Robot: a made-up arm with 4 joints.
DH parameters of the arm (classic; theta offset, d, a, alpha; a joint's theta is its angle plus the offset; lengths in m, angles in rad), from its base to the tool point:
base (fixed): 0.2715 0 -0.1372 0
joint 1: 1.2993 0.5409 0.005 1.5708
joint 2: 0 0.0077 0.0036 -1.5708
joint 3: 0 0.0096 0.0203 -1.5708
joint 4: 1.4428 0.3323 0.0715 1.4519
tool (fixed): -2.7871 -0.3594 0 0
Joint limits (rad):
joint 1: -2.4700..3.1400
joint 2: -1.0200..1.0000
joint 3: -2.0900..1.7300
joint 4: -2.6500..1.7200
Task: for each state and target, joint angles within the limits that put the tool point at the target. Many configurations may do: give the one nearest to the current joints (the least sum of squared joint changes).
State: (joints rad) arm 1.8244 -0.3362 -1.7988 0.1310
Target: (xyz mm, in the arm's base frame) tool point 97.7 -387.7 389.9
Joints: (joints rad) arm 2.6049 -0.4976 -1.3948 0.1689
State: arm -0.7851 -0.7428 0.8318 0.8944
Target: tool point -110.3 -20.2 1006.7
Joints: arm -0.7986 -0.7361 1.2945 1.6241
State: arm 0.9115 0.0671 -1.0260 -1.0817
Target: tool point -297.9 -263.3 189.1
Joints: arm 1.1742 -0.2042 -0.7711 -0.8947
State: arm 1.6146 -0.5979 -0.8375 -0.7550
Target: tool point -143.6 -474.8 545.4
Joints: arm 1.2117 -0.8641 -0.6004 -0.0086
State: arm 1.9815 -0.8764 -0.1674 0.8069
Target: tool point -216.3 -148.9 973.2
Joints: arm 1.2252 -1.0200 0.4840 1.0735
